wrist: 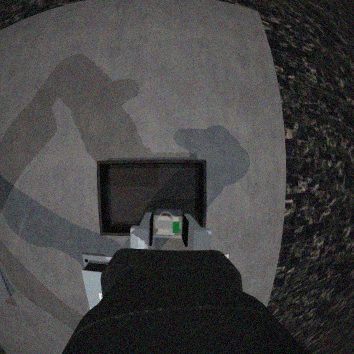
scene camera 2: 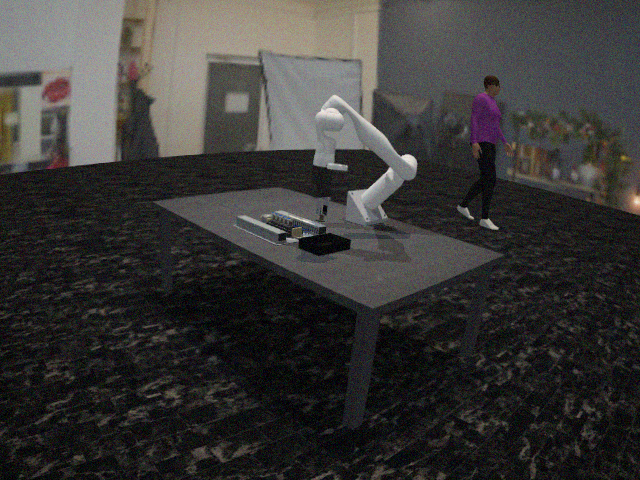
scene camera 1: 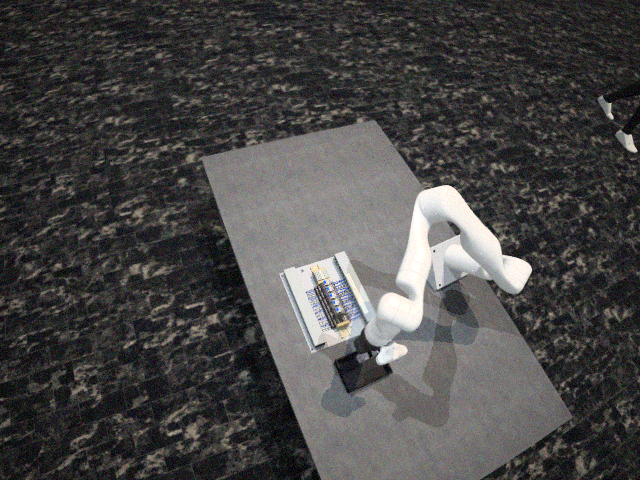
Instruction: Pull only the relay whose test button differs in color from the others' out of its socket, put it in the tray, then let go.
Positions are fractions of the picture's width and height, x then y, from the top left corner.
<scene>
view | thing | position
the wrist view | my gripper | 0.47, 0.63
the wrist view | relay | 0.47, 0.63
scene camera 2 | my gripper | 0.50, 0.45
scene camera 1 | white panel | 0.52, 0.70
</scene>
